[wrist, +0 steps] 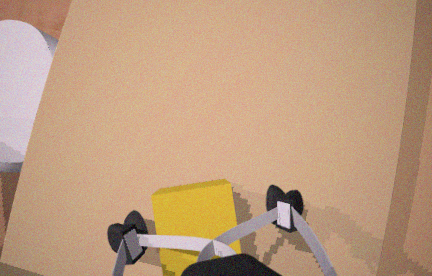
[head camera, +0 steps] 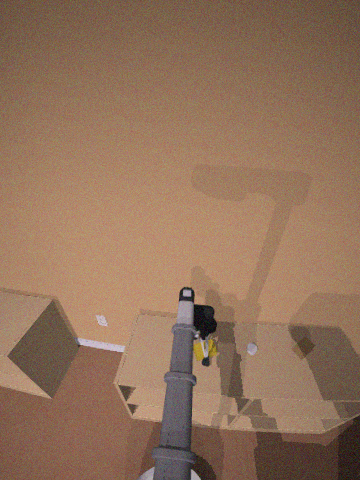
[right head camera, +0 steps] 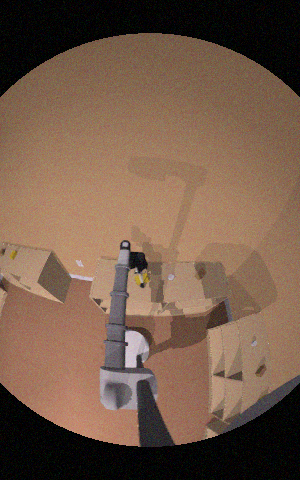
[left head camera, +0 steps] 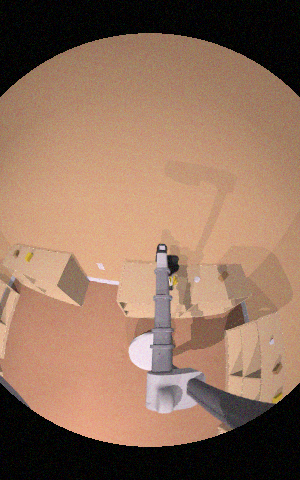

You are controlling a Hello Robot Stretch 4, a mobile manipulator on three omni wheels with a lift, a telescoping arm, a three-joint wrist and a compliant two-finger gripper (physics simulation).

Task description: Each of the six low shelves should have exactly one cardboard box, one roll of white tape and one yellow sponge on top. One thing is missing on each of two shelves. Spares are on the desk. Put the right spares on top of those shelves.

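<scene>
My gripper (head camera: pixel 205 357) (wrist: pixel 206 214) is open, its fingertips apart on either side of a yellow sponge (head camera: pixel 198 351) (right head camera: pixel 138 278) (wrist: pixel 195 210). In the wrist view gaps show between the sponge and both fingertips. The sponge appears to lie flat on the top of the middle shelf (head camera: pixel 150 350) (left head camera: pixel 140 280) (wrist: pixel 225 100). The palm hides its near end. On the same top, a roll of white tape (head camera: pixel 252 348) (left head camera: pixel 197 280) (right head camera: pixel 171 277) and a cardboard box (head camera: pixel 303 347) (left head camera: pixel 223 275) (right head camera: pixel 201 271) stand farther right. The desk cannot be made out.
The left shelf (left head camera: pixel 45 272) bears a yellow sponge (left head camera: pixel 29 257) and a small brown box (left head camera: pixel 17 253). The right shelf (left head camera: pixel 262 340) bears white tape (left head camera: pixel 272 341), a box (left head camera: pixel 277 368) and a sponge (left head camera: pixel 278 397). My white base (wrist: pixel 20 95) stands before the middle shelf. A wall rises behind.
</scene>
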